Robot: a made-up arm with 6 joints.
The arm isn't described. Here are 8 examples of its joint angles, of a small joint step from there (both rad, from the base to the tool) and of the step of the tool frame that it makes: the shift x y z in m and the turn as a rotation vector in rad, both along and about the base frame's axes.
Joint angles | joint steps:
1: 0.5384 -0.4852 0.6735 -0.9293 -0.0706 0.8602 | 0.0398 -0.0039 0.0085 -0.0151 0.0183 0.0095
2: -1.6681 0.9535 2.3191 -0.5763 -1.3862 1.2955 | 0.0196 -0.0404 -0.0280 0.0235 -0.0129 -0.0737
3: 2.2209 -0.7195 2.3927 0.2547 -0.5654 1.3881 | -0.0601 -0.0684 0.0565 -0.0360 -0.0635 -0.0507
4: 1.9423 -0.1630 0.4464 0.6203 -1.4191 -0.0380 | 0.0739 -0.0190 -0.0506 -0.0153 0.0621 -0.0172
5: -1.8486 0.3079 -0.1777 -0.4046 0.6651 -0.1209 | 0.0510 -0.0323 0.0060 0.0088 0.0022 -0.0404
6: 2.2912 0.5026 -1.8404 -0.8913 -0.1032 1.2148 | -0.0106 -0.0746 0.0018 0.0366 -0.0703 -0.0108
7: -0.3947 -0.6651 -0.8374 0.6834 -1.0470 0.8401 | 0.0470 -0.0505 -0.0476 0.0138 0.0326 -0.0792
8: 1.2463 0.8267 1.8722 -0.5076 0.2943 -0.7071 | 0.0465 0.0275 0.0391 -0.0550 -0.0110 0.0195
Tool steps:
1: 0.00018 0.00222 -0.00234 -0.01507 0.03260 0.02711
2: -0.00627 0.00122 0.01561 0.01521 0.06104 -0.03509
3: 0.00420 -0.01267 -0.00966 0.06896 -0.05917 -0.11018
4: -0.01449 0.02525 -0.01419 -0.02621 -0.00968 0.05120
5: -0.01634 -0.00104 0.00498 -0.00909 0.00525 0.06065
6: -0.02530 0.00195 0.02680 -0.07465 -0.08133 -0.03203
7: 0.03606 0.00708 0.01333 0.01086 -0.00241 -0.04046
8: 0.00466 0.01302 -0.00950 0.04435 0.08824 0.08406
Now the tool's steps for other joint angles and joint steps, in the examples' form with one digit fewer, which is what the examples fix.
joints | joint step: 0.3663 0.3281 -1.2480 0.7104 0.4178 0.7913 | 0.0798 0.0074 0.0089 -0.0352 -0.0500 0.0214
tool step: 0.0077 -0.0035 0.0042 -0.0579 0.0292 -0.0049
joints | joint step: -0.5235 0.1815 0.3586 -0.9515 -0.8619 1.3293 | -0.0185 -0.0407 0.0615 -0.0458 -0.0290 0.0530
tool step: -0.0058 -0.0065 0.0039 0.0731 0.0464 0.0171
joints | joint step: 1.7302 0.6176 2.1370 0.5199 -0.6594 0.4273 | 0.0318 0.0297 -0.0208 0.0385 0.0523 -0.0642
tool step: 0.0039 -0.0025 -0.0065 -0.0665 0.0648 0.0009
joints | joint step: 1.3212 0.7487 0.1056 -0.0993 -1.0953 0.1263 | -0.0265 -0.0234 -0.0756 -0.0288 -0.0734 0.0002
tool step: -0.0137 0.0207 0.0131 -0.0672 -0.0841 0.0731
